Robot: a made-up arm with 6 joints.
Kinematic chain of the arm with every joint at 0, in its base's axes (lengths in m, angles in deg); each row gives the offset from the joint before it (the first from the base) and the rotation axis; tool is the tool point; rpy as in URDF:
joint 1: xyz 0 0 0.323 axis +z
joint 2: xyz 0 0 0 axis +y
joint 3: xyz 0.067 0 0.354 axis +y
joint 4: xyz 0.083 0 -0.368 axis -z
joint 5: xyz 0 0 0 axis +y
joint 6: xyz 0.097 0 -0.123 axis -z
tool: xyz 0 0 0 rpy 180 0 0
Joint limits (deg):
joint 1: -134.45..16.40
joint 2: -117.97..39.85
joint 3: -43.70..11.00
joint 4: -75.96..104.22
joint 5: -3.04..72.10
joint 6: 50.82..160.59
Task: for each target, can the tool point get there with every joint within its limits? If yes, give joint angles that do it. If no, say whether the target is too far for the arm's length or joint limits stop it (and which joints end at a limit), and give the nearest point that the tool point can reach.
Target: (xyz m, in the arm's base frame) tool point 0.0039 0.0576 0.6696
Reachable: yes | joints -14.59 -105.15 -26.68 57.30 63.76 119.70
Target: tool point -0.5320 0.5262 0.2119
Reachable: no: joint limits stop it (at a limit: joint 2, joint 3, joint 4, joint 5) | nearest point -0.0838 0.0829 0.2005 | short by 0.631 m
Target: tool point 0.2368 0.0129 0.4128
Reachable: yes | joints 2.44 -60.35 -4.80 -57.29 37.05 129.31
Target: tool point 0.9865 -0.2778 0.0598
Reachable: no: too far | nearest point 0.5157 -0.1452 0.1854 | short by 0.505 m
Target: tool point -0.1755 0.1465 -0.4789
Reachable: no: joint limits stop it (at a limit: joint 1, joint 2) | nearest point -0.1401 -0.0723 0.0419 | short by 0.566 m
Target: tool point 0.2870 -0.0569 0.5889
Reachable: yes | joints -5.62 -52.38 -26.19 56.44 25.62 125.28
